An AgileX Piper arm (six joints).
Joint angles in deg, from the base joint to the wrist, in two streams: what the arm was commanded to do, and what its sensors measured. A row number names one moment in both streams.
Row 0, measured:
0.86, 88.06, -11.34, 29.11, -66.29, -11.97
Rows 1 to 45, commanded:
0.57, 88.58, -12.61, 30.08, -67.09, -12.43
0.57, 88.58, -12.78, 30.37, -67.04, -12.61
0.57, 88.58, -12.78, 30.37, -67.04, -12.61
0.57, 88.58, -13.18, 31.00, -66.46, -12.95
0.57, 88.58, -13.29, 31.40, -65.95, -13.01
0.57, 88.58, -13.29, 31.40, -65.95, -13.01
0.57, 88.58, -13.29, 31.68, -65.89, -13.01
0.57, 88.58, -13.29, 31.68, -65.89, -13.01
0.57, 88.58, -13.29, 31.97, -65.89, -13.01
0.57, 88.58, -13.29, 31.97, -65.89, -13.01
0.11, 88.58, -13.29, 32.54, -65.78, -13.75
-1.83, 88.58, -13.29, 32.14, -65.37, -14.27
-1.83, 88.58, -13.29, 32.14, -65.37, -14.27
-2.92, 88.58, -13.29, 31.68, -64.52, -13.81
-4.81, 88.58, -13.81, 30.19, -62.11, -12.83
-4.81, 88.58, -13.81, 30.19, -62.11, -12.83
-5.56, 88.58, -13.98, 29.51, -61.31, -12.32
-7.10, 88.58, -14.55, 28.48, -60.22, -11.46
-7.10, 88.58, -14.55, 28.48, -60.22, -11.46
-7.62, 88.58, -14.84, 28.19, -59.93, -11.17
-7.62, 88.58, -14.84, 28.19, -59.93, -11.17
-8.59, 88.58, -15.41, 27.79, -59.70, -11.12
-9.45, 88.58, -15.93, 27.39, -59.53, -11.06
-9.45, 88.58, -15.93, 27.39, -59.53, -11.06
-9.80, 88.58, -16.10, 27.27, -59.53, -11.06
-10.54, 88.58, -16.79, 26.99, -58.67, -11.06
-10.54, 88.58, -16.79, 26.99, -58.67, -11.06
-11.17, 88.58, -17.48, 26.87, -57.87, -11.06
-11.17, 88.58, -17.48, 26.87, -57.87, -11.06
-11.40, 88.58, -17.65, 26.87, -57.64, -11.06
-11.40, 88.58, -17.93, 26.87, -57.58, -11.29
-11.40, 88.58, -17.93, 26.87, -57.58, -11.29
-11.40, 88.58, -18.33, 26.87, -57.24, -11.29
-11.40, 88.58, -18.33, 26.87, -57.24, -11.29
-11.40, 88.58, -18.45, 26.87, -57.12, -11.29
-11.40, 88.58, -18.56, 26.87, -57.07, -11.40
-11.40, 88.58, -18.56, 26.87, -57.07, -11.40
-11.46, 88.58, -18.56, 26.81, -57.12, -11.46
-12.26, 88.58, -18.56, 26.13, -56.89, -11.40
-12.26, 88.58, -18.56, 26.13, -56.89, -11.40
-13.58, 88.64, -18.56, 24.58, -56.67, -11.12
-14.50, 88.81, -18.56, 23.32, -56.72, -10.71
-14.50, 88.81, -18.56, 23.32, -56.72, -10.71
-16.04, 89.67, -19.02, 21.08, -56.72, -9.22
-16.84, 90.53, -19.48, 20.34, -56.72, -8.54
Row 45, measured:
-15.01, 89.44, -18.39, 23.20, -56.89, -10.08
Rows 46 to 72, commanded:
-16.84, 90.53, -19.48, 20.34, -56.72, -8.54
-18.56, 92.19, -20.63, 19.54, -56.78, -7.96
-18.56, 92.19, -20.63, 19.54, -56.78, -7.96
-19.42, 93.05, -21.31, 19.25, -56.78, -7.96
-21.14, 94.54, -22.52, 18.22, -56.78, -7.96
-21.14, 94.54, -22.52, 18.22, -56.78, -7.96
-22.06, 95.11, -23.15, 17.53, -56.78, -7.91
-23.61, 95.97, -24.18, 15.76, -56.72, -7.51
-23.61, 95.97, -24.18, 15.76, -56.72, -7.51
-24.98, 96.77, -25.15, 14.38, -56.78, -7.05
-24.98, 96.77, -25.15, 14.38, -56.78, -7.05
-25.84, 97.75, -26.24, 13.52, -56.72, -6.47
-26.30, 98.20, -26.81, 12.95, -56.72, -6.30
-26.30, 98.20, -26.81, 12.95, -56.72, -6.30
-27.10, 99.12, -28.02, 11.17, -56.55, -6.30
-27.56, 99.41, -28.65, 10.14, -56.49, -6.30
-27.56, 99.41, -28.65, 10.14, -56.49, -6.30
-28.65, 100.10, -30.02, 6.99, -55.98, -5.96
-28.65, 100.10, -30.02, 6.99, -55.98, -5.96
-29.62, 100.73, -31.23, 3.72, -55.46, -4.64
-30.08, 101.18, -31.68, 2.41, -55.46, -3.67
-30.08, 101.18, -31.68, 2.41, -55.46, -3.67
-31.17, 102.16, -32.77, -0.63, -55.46, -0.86
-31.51, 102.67, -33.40, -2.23, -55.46, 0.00
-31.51, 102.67, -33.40, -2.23, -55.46, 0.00
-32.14, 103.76, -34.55, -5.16, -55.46, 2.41
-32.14, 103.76, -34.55, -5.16, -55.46, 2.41
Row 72, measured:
-31.17, 102.67, -32.89, -0.46, -55.81, -0.69
